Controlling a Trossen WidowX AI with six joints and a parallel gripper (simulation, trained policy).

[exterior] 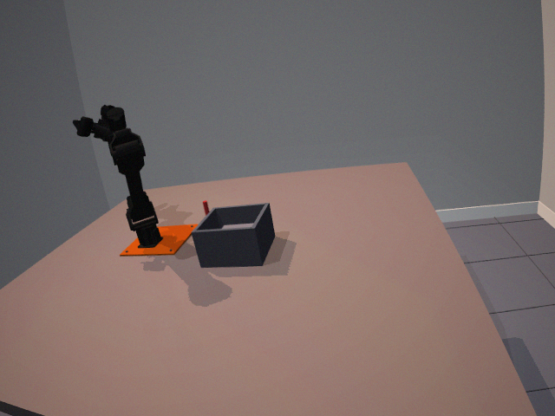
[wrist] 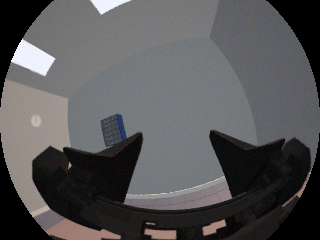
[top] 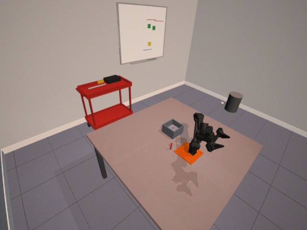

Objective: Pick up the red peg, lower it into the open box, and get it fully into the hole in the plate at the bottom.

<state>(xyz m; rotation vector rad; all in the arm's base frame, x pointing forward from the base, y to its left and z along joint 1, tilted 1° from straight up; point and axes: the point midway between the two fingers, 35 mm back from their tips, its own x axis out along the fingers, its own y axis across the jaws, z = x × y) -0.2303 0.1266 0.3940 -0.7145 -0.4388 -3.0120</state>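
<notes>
The red peg is 42 cm ahead of my gripper tip and 38 cm below it. From my gripper tip the other things lie so: dark grey box (57 cm ahead, 39 cm below, 19 cm to the right); then grey plate (57 cm ahead, 37 cm below, 19 cm to the right).
</notes>
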